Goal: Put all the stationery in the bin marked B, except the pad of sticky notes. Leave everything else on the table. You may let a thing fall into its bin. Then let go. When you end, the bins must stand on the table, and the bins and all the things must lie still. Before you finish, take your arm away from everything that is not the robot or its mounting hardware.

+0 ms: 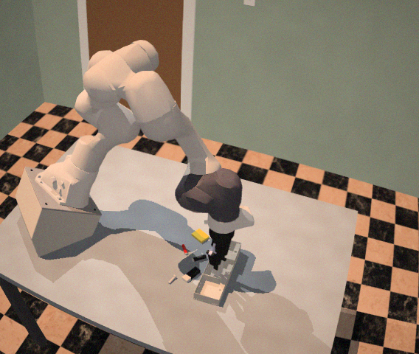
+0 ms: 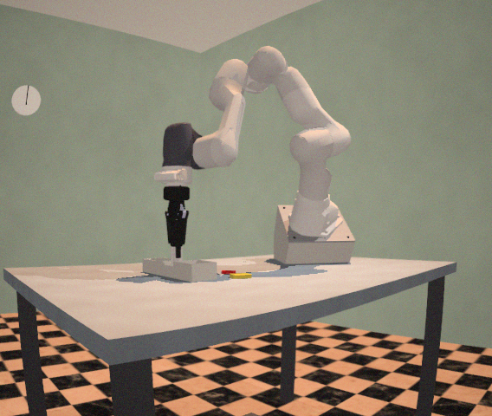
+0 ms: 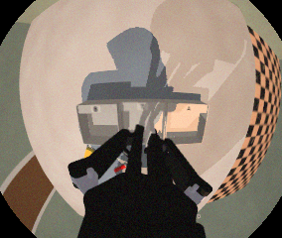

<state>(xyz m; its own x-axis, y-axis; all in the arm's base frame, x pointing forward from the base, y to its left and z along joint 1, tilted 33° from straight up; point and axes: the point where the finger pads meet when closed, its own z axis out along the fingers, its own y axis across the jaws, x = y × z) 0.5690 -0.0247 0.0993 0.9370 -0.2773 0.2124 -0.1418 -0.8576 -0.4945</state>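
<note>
The bin lies 10 mm to the left of my hand and 30 mm below it. From my hand the other things lie so: black pen-like thing: 80 mm behind, 40 mm to the left, 40 mm below; black-and-white block: 80 mm behind, 50 mm to the right, 40 mm below; small white thing: 120 mm behind, 80 mm to the right, 40 mm below.
</note>
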